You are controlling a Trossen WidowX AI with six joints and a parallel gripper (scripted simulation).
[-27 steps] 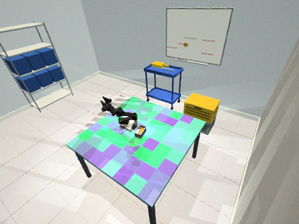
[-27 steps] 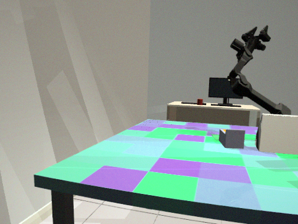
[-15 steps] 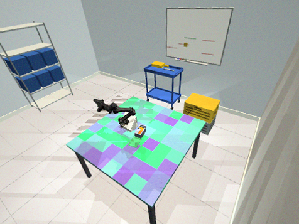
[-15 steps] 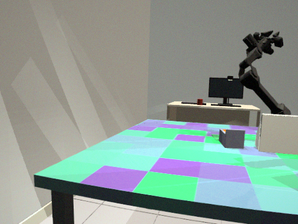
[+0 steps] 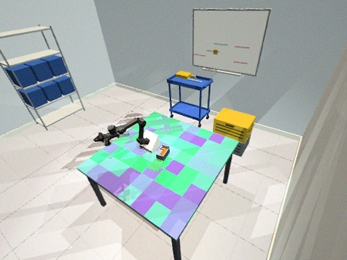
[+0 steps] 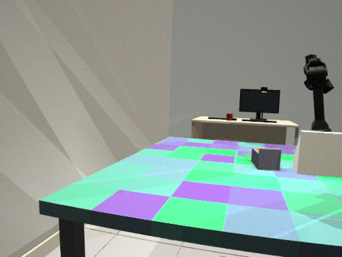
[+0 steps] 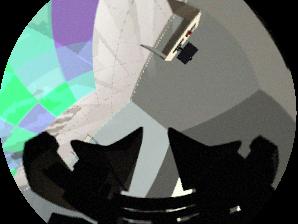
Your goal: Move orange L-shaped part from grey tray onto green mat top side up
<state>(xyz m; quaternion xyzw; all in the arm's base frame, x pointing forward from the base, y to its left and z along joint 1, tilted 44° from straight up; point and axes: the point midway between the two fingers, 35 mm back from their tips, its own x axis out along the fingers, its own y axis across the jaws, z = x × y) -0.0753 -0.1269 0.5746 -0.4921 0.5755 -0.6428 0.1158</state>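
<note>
Right now the orange L-shaped part is 55 cm to the left of my gripper tip, 37 cm below it and 30 cm ahead of it. The rest, counted from my gripper tip: green mat (43 cm below, 39 cm to the left, 34 cm ahead).
</note>
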